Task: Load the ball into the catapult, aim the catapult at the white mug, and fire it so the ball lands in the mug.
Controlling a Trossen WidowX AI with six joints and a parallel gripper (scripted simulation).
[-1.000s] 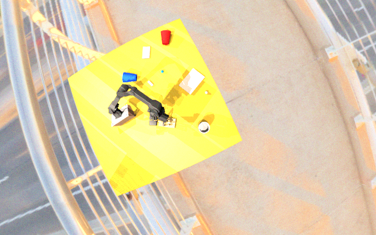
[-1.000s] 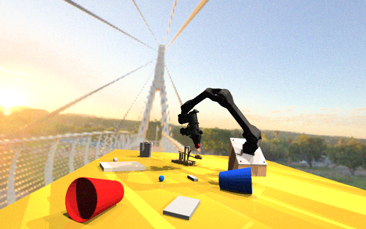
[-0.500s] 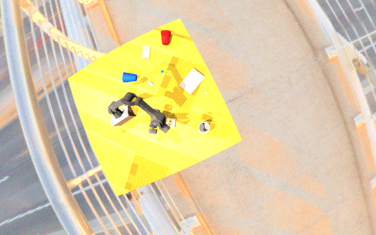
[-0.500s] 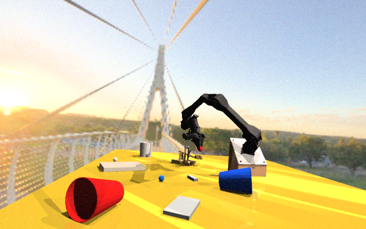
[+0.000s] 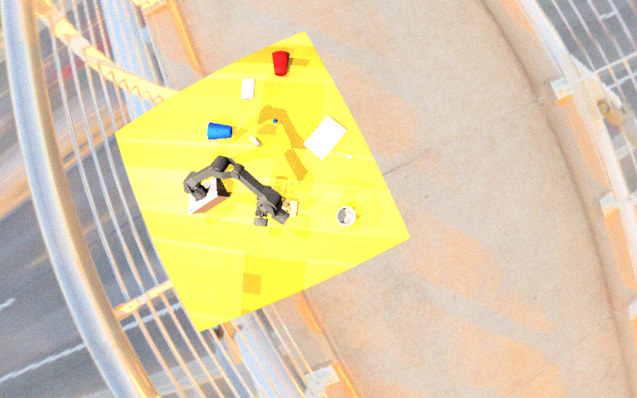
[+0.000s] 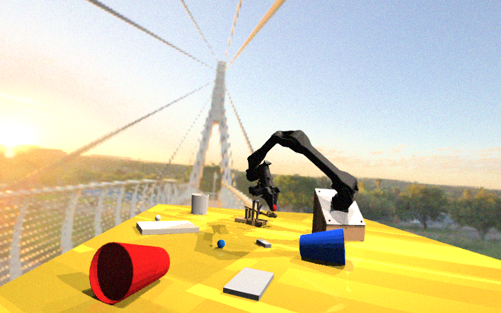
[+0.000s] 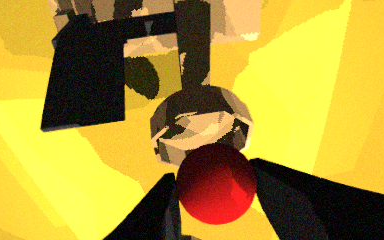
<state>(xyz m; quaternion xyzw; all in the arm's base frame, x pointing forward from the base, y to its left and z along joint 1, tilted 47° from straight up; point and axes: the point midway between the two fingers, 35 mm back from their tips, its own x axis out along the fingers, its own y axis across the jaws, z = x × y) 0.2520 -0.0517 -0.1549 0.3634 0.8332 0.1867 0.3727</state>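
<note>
Right now the wooden catapult is 6 cm ahead of my gripper tip, 2 cm below it and 1 cm to the right of it. From my gripper tip the other things lie so: white mug (36 cm ahead, 20 cm to the right, 5 cm below); then small grey block (32 cm to the left, 7 cm below, 7 cm ahead); then red ball (1 cm above).
</note>
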